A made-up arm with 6 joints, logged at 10 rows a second.
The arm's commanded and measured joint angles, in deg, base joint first. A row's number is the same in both.
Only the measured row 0 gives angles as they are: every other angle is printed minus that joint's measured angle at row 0.
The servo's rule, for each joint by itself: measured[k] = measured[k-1] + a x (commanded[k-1-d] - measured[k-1]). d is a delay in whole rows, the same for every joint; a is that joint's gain. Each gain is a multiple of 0.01, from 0.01 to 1. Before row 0 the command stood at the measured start. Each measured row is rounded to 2 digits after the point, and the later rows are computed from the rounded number. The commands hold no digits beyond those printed.
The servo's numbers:
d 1
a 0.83 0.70 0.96 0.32 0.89 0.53
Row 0, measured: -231.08, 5.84, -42.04, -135.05, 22.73, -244.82
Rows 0 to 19, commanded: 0.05, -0.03, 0.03, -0.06, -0.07, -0.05; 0.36, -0.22, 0.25, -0.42, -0.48, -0.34; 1.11, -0.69, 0.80, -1.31, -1.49, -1.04; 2.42, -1.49, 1.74, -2.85, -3.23, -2.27; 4.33, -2.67, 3.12, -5.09, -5.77, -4.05; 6.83, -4.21, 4.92, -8.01, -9.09, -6.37; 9.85, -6.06, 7.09, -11.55, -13.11, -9.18; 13.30, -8.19, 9.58, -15.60, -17.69, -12.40; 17.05, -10.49, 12.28, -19.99, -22.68, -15.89; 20.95, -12.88, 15.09, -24.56, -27.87, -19.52; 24.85, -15.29, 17.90, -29.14, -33.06, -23.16; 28.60, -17.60, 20.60, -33.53, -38.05, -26.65; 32.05, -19.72, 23.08, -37.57, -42.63, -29.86; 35.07, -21.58, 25.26, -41.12, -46.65, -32.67; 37.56, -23.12, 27.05, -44.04, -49.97, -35.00; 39.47, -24.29, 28.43, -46.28, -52.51, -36.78; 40.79, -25.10, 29.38, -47.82, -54.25, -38.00; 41.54, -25.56, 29.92, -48.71, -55.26, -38.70; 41.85, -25.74, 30.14, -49.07, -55.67, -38.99; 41.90, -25.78, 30.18, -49.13, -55.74, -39.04
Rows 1 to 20, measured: 0.00, 0.00, 0.00, 0.00, 0.00, 0.00; 0.04, -0.02, 0.03, -0.02, -0.06, -0.03; 0.31, -0.16, 0.24, -0.15, -0.43, -0.19; 0.97, -0.53, 0.78, -0.52, -1.37, -0.64; 2.17, -1.20, 1.70, -1.27, -3.03, -1.50; 3.96, -2.23, 3.06, -2.49, -5.47, -2.85; 6.34, -3.62, 4.85, -4.26, -8.69, -4.72; 9.25, -5.33, 7.00, -6.59, -12.62, -7.08; 12.61, -7.33, 9.48, -9.47, -17.13, -9.90; 16.30, -9.54, 12.17, -12.84, -22.07, -13.07; 20.16, -11.88, 14.97, -16.59, -27.23, -16.49; 24.05, -14.27, 17.78, -20.61, -32.42, -20.03; 27.83, -16.60, 20.49, -24.74, -37.43, -23.54; 31.33, -18.78, 22.98, -28.85, -42.06, -26.89; 34.43, -20.74, 25.17, -32.78, -46.15, -29.95; 37.03, -22.41, 26.97, -36.38, -49.55, -32.63; 39.06, -23.73, 28.37, -39.55, -52.18, -34.83; 40.50, -24.69, 29.34, -42.20, -54.02, -36.51; 41.36, -25.30, 29.90, -44.28, -55.12, -37.67; 41.77, -25.61, 30.13, -45.81, -55.61, -38.37
